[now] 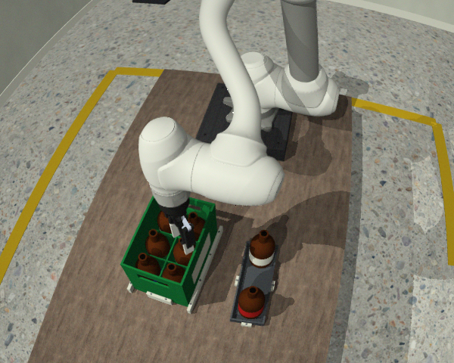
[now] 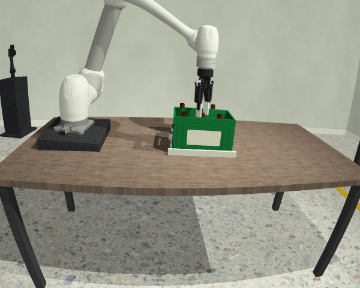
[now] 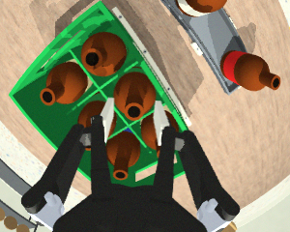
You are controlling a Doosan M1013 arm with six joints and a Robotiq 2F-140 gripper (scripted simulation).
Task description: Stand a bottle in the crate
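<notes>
Now: hand 4 cm to the left of the green crate and 10 cm above it. From my hand the other things lie so: grey tray: 2 cm behind, 21 cm to the left, 17 cm below.
</notes>
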